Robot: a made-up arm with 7 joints. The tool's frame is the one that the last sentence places.
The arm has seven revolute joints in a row. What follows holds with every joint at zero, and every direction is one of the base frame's. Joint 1 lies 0.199 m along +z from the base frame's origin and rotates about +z. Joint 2 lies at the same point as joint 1 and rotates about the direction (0, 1, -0.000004). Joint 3 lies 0.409 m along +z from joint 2 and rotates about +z. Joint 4 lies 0.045 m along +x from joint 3 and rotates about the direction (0, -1, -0.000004). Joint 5 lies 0.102 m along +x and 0.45 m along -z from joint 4 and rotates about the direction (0, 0.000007, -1). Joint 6 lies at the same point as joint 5 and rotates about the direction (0, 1, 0.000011). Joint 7 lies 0.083 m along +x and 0.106 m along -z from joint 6 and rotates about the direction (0, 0.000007, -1). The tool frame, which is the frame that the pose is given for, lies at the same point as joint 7; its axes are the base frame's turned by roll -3.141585, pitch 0 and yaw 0 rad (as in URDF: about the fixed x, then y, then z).
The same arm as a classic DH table. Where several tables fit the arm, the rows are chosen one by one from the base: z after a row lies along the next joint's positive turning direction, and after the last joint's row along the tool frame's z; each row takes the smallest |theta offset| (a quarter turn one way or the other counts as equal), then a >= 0, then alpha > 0; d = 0 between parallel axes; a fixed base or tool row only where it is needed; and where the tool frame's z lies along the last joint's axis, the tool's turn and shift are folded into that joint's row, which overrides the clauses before.
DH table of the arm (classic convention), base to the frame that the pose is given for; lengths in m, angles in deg. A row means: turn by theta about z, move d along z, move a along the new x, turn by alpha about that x. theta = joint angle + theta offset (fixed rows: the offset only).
joint 1: d 0.1990; theta_offset 0.00; a 0.0000; alpha -90.00
joint 2: d 0.0000; theta_offset 0.00; a 0.0000; alpha 90.00
joint 3: d 0.4090; theta_offset 0.00; a 0.0450; alpha 90.00
joint 4: d 0.0000; theta_offset 0.00; a 0.1020; alpha 90.00
joint 5: d 0.4500; theta_offset 0.00; a 0.0000; alpha 90.00
joint 6: d 0.0000; theta_offset 0.00; a 0.0830; alpha -90.00
joint 7: d 0.1060; theta_offset 0.00; a 0.0000; alpha 0.00

